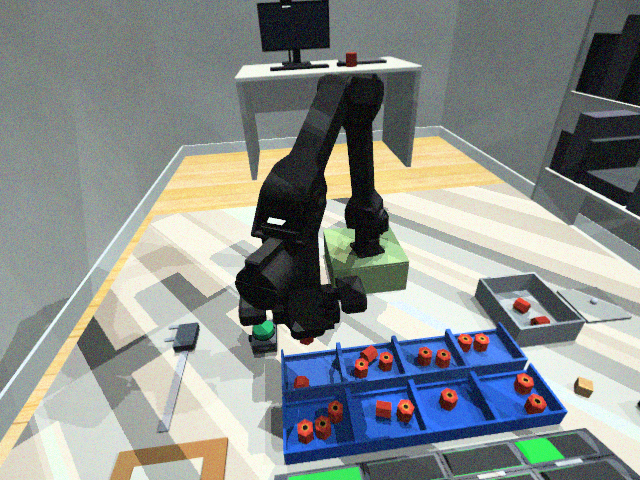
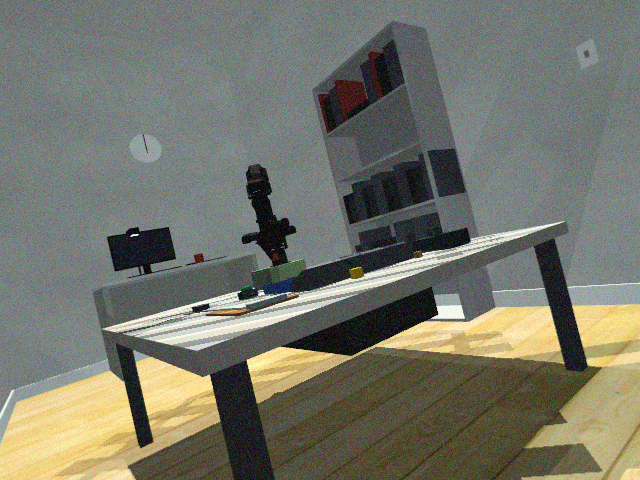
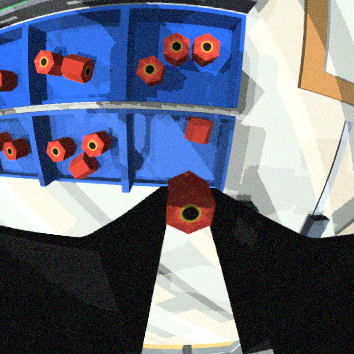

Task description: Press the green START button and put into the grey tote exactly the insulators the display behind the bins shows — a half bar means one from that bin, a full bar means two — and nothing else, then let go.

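Frame: origin at the arm's base, x ahead, y left, z up, level; millimetres.
Where they show: gripper, fingertip midpoint: [image 1: 306, 336] [image 2: 275, 258] [image 3: 187, 194]; arm's base, origin of the base link: [image 1: 367, 248] [image 2: 280, 264].
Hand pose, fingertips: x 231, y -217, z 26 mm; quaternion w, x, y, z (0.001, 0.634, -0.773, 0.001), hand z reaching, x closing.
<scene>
Things, the pixels of their top centre, and the offset from my fingertips. "*": a spot on its surface instead.
- red hexagonal insulator, middle of its top: [image 3: 190, 213] [image 1: 305, 329] [image 2: 274, 253] 0 mm ahead, 0 mm left, 18 mm up
- lying insulator, middle of its top: [image 3: 200, 130] [image 1: 300, 381] 22 mm ahead, 22 mm right, 81 mm down
- grey tote, middle of its top: [image 1: 528, 297] [image 2: 361, 252] 13 mm ahead, 466 mm left, 56 mm down
- green START button, middle of its top: [image 1: 262, 326] [image 2: 246, 286] 115 mm back, 62 mm right, 69 mm down
- display, surface spot: [image 1: 404, 467] * 203 mm ahead, 72 mm left, 63 mm down
- caliper, middle of its top: [image 3: 338, 197] [image 1: 169, 364] [image 2: 203, 306] 103 mm back, 243 mm right, 90 mm down
- small wooden cube, middle of its top: [image 1: 585, 383] 183 mm ahead, 428 mm left, 90 mm down
- thin grey plate, middle of its top: [image 1: 593, 302] 41 mm ahead, 632 mm left, 103 mm down
My gripper [image 1: 306, 336] [image 2: 275, 255] [image 3: 187, 194] is shut on a red hexagonal insulator [image 1: 307, 341] [image 2: 275, 257] [image 3: 176, 212], held above the table just beyond the near-robot left bin's edge. The blue bins [image 1: 423, 435] [image 3: 241, 60] hold red insulators; that left bin holds one lying insulator [image 1: 301, 381] [image 3: 198, 130]. The grey tote [image 1: 552, 333], at the right, holds two insulators [image 1: 522, 305] [image 1: 540, 320] lying down. The green START button [image 1: 263, 329] [image 2: 247, 288] stands left of the bins. The display [image 1: 404, 467] shows green bars [image 1: 539, 450] [image 1: 325, 474]; its lower part is cut off.
A caliper [image 1: 177, 384] lies left of the button, and an orange-brown frame [image 1: 217, 457] [image 2: 227, 312] at front left. A green block [image 1: 369, 279] [image 2: 294, 267] stands behind the bins. A small wooden cube [image 1: 583, 386] and a thin grey plate [image 1: 599, 310] lie near the tote.
</scene>
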